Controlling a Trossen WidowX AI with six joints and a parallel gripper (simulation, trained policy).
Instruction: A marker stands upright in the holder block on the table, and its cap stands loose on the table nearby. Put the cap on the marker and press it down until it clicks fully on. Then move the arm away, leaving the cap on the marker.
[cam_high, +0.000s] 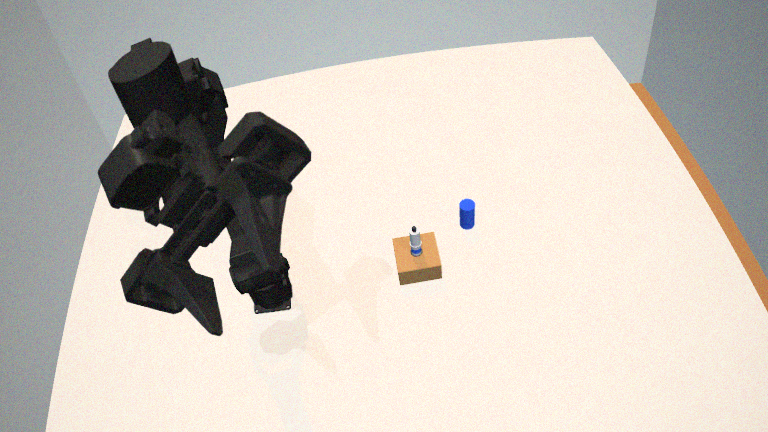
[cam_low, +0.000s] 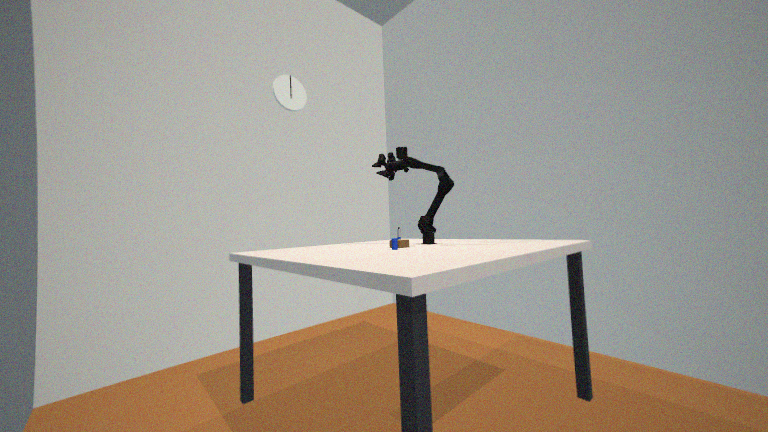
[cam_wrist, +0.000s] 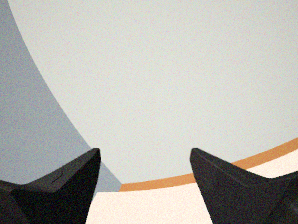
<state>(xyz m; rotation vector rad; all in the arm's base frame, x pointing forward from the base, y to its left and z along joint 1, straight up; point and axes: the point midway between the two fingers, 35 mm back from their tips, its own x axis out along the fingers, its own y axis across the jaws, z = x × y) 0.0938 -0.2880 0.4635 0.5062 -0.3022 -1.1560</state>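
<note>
Now: the blue cap 44 cm below my gripper tip, 41 cm to the left of it and 24 cm ahead of it. Round my gripper tip: tan holder block: 44 cm below, 34 cm to the left, 14 cm ahead; then grey marker: 39 cm below, 34 cm to the left, 14 cm ahead.
</note>
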